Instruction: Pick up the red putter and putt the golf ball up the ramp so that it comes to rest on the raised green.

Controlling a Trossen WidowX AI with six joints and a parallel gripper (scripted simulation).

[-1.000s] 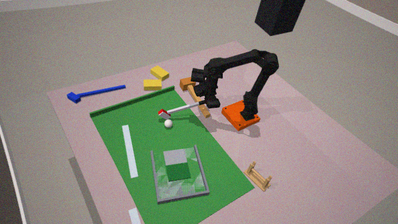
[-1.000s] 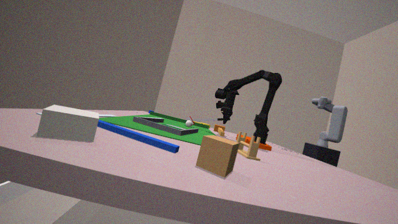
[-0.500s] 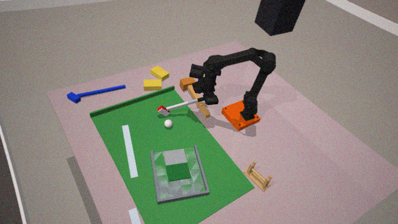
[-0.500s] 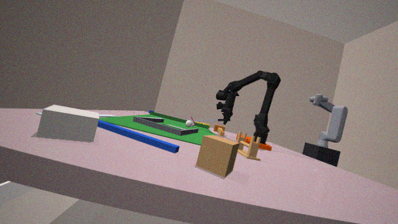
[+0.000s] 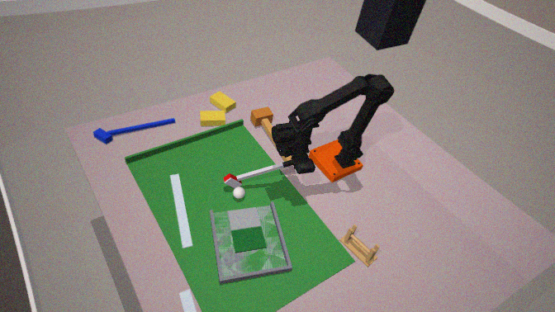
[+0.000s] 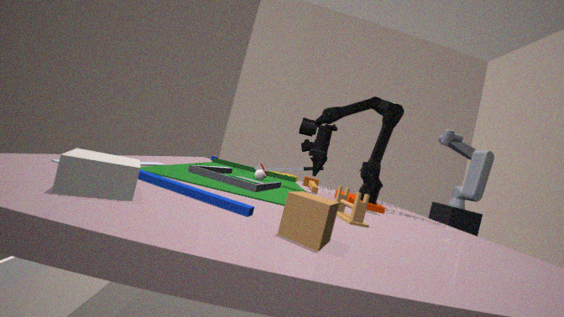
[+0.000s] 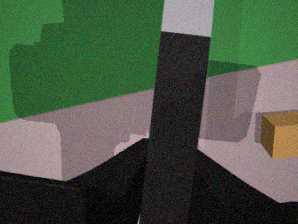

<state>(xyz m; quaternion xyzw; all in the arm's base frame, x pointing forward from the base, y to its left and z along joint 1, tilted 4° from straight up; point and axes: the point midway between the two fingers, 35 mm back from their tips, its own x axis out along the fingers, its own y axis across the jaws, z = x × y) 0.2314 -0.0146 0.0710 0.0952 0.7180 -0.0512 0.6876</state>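
Right now my gripper tip is 120 mm short of the red putter and 20 mm to the left of it. From my gripper tip the other things lie so: white golf ball: 220 mm ahead, 50 mm below; then green mat: 250 mm ahead, 70 mm below, 30 mm to the left; then wooden rack: 340 mm to the left, 60 mm behind, 40 mm below.
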